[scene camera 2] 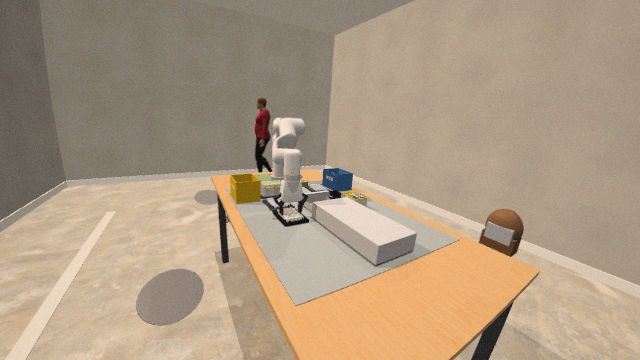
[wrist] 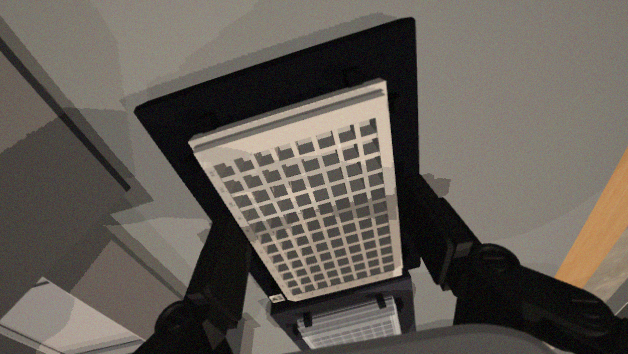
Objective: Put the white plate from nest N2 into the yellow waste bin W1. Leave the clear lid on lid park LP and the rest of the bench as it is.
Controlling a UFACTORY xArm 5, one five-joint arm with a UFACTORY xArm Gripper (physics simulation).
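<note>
The white plate, with its grid of square wells, sits in a black nest; no N2 label is readable. My gripper is open and empty, with its dark fingers on either side of the plate's near part in the wrist view. The fingertips' exact height beside the plate is hard to tell. The yellow waste bin stands at the mat's left edge, beyond the nest. A clear, gridded piece sits in a second dark holder behind the plate; I cannot tell if it is the lid on LP.
A long white box lies to the right of the nest on the grey mat. A blue bin and a small yellow-topped box stand farther back at right. A person in red is beyond the wooden table.
</note>
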